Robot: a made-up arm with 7 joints.
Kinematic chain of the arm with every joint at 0, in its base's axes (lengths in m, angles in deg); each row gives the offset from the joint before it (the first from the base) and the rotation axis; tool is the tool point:
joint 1: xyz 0 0 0.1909 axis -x
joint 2: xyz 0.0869 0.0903 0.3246 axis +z
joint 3: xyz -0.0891 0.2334 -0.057 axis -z
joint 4: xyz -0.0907 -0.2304 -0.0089 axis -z
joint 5: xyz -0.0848 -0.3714 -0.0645 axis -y
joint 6: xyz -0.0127 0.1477 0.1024 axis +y
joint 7: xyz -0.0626 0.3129 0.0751 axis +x
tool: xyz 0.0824 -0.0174 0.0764
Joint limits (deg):
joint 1: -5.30..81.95
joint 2: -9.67..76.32
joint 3: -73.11..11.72
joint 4: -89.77..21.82
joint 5: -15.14..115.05
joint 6: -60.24..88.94
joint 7: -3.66..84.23
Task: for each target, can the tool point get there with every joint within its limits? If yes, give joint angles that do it. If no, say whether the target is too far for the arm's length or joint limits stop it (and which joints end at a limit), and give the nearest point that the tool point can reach.
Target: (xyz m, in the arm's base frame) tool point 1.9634 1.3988 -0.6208
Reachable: no: too far | nearest point 0.4339 0.3574 -0.0165 | short by 1.947 m
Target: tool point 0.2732 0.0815 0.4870
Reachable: yes | joints 16.43 49.39 -56.14 -39.72 84.85 54.92 39.69
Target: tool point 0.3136 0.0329 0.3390
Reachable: yes | joints 42.74 6.66 -62.54 -59.28 93.81 -34.85 62.76
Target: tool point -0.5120 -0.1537 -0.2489
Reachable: no: joint limits stop it (at a limit: joint 1, joint 2, joint 3, joint 5, joint 7) | nearest point -0.3590 0.0607 -0.1133 | short by 0.296 m
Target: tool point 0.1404 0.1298 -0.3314
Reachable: no: joint limits stop it (at a limit: joint 1, joint 2, joint 3, joint 4) | nearest point 0.1965 0.1464 -0.2312 | short by 0.116 m
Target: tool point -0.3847 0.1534 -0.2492
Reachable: no: joint limits stop it (at a limit: joint 1, joint 2, joint 3, joint 7) | nearest point -0.3465 0.1668 -0.2013 | short by 0.063 m
